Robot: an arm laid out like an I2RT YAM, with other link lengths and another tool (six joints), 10 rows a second.
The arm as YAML. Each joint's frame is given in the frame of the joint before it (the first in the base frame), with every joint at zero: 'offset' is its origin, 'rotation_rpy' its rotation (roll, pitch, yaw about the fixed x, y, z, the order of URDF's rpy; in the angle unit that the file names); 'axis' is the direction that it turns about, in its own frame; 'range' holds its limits. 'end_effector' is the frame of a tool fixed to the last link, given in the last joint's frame.
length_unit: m
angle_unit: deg
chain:
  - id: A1
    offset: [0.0, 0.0, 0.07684]
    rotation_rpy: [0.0, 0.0, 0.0]
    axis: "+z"
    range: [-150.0, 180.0]
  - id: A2
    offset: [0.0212, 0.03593, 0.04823]
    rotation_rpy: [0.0, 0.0, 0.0]
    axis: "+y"
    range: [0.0, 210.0]
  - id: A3
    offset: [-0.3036, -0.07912, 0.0]
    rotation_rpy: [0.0, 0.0, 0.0]
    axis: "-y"
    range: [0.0, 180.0]
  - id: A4
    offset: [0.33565, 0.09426, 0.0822]
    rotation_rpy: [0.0, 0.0, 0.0]
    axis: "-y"
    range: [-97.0, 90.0]
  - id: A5
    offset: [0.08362, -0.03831, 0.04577]
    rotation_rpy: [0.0, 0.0, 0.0]
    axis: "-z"
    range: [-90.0, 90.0]
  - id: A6
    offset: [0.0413, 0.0, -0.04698]
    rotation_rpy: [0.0, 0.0, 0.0]
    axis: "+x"
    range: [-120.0, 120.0]
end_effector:
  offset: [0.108, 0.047, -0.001]
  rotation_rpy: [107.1, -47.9, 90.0]
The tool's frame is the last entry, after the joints.
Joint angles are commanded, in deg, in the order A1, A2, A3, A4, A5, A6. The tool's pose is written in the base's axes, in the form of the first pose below.
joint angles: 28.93 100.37 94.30 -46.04 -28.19 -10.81
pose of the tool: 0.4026 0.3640 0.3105 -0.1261 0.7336 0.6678 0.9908 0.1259 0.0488
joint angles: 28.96 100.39 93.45 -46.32 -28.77 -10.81
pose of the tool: 0.3991 0.3637 0.3040 -0.1167 0.7346 0.6684 0.9908 0.1326 0.0272
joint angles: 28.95 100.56 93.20 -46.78 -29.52 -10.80
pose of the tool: 0.3966 0.3638 0.3009 -0.1096 0.7325 0.6719 0.9901 0.1399 0.0090
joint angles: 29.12 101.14 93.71 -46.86 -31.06 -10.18
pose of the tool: 0.3952 0.3681 0.3025 -0.1039 0.7178 0.6885 0.9885 0.1509 -0.0082
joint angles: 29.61 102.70 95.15 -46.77 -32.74 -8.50
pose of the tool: 0.3966 0.3778 0.3037 -0.0848 0.6994 0.7097 0.9869 0.1569 -0.0366
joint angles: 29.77 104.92 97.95 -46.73 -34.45 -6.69
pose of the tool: 0.4041 0.3874 0.3094 -0.0658 0.6770 0.7330 0.9859 0.1574 -0.0568
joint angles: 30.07 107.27 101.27 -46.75 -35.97 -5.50
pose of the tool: 0.4115 0.3980 0.3167 -0.0622 0.6546 0.7534 0.9840 0.1666 -0.0635
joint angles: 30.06 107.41 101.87 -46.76 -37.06 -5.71
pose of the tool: 0.4106 0.3994 0.3218 -0.0726 0.6411 0.7640 0.9817 0.1811 -0.0587
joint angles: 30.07 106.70 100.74 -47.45 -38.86 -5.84
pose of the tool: 0.4018 0.3976 0.3216 -0.0645 0.6307 0.7733 0.9758 0.2020 -0.0834
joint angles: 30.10 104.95 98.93 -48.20 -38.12 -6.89
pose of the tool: 0.3930 0.3914 0.3205 -0.0728 0.6440 0.7616 0.9755 0.2050 -0.0801
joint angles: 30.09 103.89 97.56 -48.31 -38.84 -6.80
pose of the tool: 0.3864 0.3888 0.3208 -0.0670 0.6395 0.7658 0.9731 0.2114 -0.0913
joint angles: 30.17 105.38 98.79 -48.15 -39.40 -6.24
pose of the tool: 0.3916 0.3937 0.3184 -0.0576 0.6343 0.7709 0.9717 0.2129 -0.1026
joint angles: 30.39 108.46 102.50 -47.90 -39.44 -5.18
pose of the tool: 0.4055 0.4044 0.3195 -0.0519 0.6273 0.7770 0.9731 0.2067 -0.1019
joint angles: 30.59 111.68 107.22 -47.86 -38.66 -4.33
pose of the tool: 0.4219 0.4150 0.3242 -0.0565 0.6238 0.7795 0.9775 0.1936 -0.0841
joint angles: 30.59 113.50 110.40 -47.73 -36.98 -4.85
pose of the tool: 0.4345 0.4194 0.3280 -0.0805 0.6305 0.7720 0.9825 0.1808 -0.0452
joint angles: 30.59 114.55 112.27 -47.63 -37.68 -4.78
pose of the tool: 0.4386 0.4231 0.3336 -0.0912 0.6172 0.7815 0.9815 0.1884 -0.0343
